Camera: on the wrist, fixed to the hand. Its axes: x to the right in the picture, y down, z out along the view.
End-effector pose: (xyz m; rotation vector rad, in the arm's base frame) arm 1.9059 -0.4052 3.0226 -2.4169 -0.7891 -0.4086
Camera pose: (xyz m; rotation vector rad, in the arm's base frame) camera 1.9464 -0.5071 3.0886 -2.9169 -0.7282 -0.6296
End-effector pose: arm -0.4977 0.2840 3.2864 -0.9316 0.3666 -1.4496
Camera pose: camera -0.5293 0.2264 3.1766 -1.3564 0.7530 -1.3334
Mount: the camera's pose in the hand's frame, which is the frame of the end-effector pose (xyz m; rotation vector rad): 0.0152 0.0659 -0.1086 -0.5217 -0.0322 0.0279
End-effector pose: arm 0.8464 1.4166 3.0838 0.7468 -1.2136 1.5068
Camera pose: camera 0.7930 1.5259 3.0441 0.4045 -1.5597 1.1252
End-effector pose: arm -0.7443 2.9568 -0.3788 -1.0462 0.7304 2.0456
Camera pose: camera -0.7553 2.8432 -0.4367 -1.2823 0.1890 2.3330
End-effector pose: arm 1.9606 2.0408 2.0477 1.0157 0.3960 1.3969
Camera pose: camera 1.8401 2.0837 2.0443 0.6142 -0.0143 1.4062
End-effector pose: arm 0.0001 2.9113 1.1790 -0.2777 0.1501 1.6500
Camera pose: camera -0.0566 2.8909 1.0661 -0.6445 -0.3084 1.7006
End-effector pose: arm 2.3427 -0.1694 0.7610 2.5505 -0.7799 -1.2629
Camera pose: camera 2.4108 -0.2397 0.8434 2.0971 -0.4153 -1.2953
